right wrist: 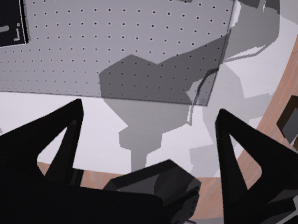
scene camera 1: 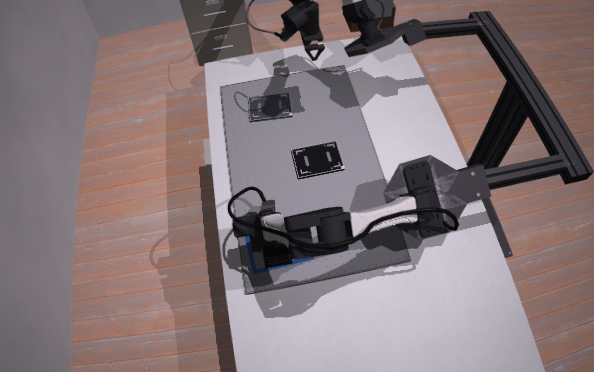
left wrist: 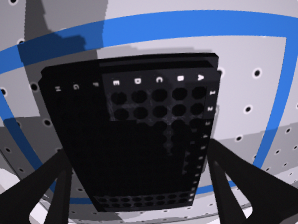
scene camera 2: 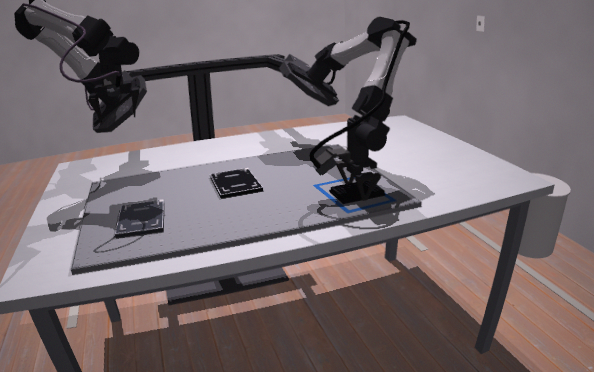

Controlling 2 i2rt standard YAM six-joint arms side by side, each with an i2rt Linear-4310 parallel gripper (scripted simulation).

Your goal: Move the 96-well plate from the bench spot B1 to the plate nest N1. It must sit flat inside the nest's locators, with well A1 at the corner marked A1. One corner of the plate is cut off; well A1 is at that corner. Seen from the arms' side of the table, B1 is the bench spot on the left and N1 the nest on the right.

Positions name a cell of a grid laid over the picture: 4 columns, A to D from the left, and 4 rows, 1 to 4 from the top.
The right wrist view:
my right gripper: C2
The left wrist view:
my left gripper: B3
black 96-well plate: C3
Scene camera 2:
my left gripper: C3
